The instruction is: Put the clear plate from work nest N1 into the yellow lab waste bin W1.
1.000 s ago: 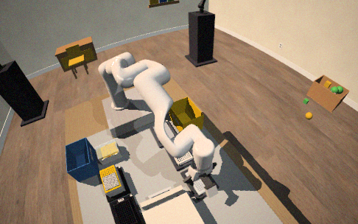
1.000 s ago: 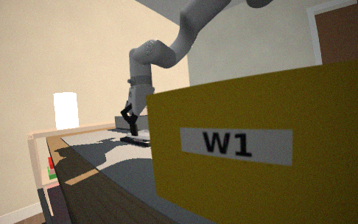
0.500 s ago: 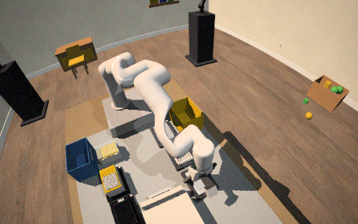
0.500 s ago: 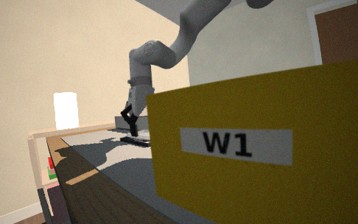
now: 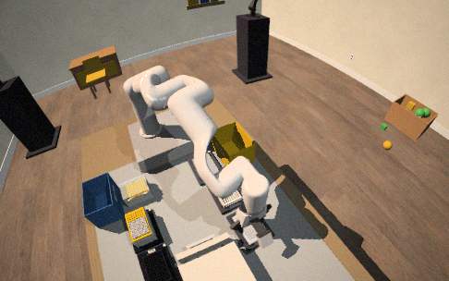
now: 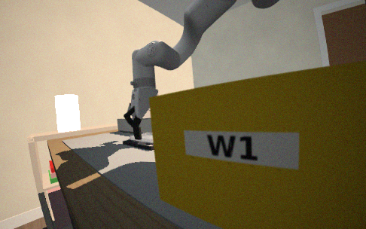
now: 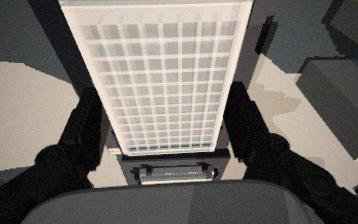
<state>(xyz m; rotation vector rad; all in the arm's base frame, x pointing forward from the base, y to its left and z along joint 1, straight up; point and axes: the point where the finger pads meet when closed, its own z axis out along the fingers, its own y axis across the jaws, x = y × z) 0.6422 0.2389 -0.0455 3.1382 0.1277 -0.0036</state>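
Right now the clear plate is 10 mm below my hand. Also, from my hand: black plate (20 mm ahead, 380 mm to the right, 10 mm below); then yellow bin W1 (360 mm behind, 100 mm to the left, 10 mm above); then white plate (180 mm behind, 20 mm to the right, 10 mm below).
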